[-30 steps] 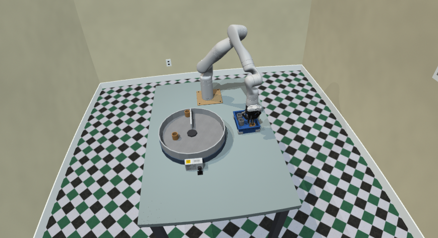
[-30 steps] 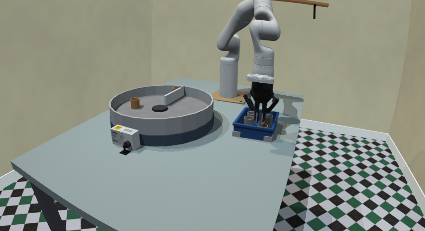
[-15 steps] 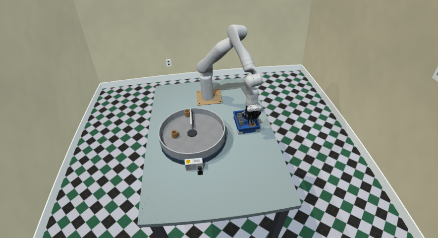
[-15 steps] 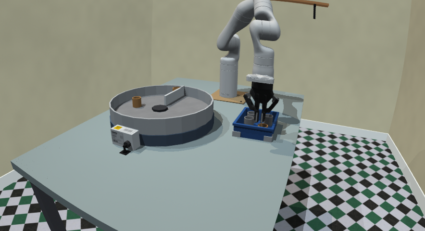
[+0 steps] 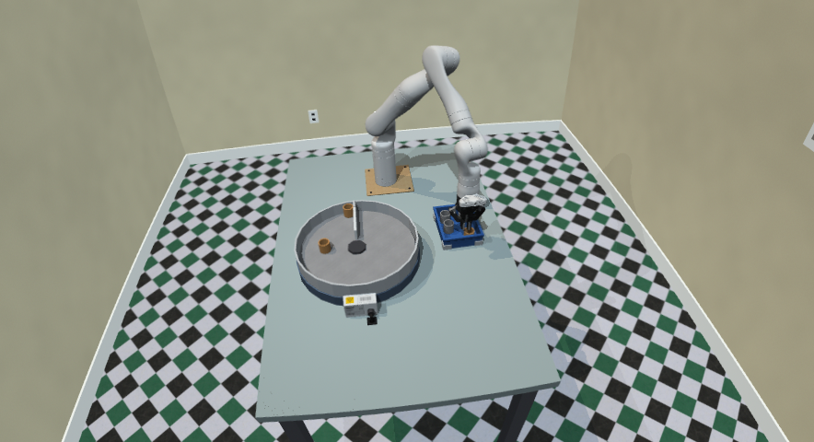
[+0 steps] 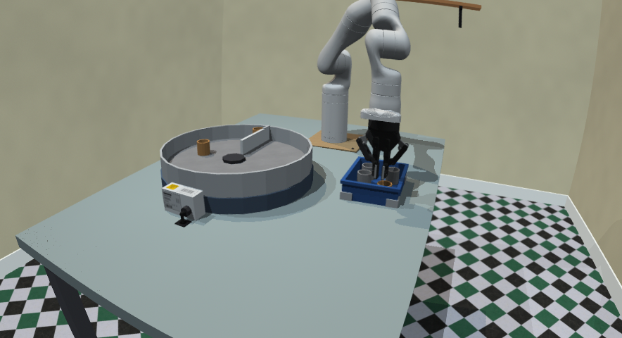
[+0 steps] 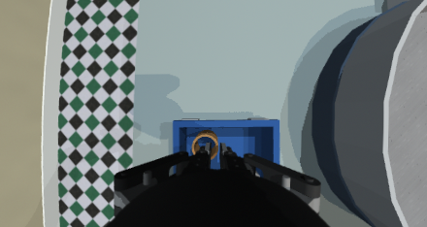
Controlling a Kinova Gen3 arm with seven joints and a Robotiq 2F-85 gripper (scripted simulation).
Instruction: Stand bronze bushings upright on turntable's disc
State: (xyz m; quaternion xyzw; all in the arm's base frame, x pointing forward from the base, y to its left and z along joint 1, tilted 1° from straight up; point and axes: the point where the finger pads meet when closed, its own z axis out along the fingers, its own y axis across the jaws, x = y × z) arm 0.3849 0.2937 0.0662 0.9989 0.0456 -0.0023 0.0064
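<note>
Right now my hand is 5 cm past the blue crate, 5 cm above it and 2 cm to the left of it. The rest, counted from my hand: turntable disc (38 cm to the right, 8 cm ahead, 2 cm below).
</note>
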